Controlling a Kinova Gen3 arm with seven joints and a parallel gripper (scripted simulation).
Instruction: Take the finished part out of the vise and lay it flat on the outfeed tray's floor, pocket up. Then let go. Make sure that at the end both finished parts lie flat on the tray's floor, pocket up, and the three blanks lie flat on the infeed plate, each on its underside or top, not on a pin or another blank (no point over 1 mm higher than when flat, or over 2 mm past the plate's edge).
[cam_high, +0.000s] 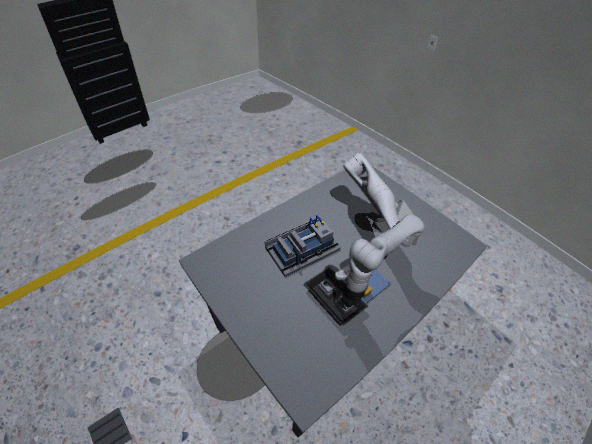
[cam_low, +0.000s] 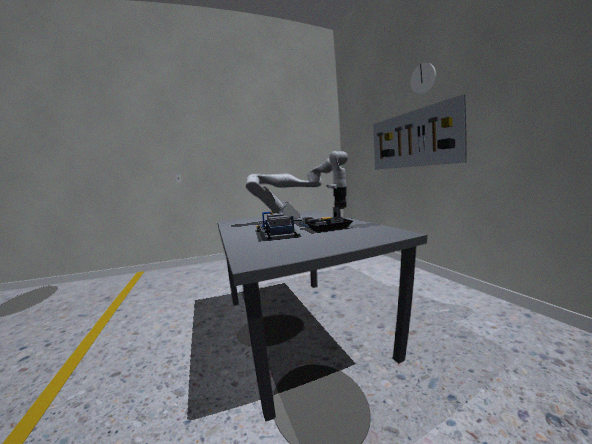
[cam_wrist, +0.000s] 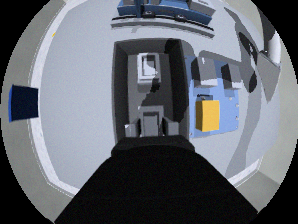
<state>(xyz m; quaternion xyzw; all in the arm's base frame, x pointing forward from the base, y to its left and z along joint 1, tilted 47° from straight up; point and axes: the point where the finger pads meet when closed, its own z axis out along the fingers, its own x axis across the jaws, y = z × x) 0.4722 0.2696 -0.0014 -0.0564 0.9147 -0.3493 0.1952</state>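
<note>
Right now the yellow block is 120 mm behind my hand and 40 mm below it. Also, from my hand: vise 340 mm to the right, 70 mm behind, 30 mm below.
</note>
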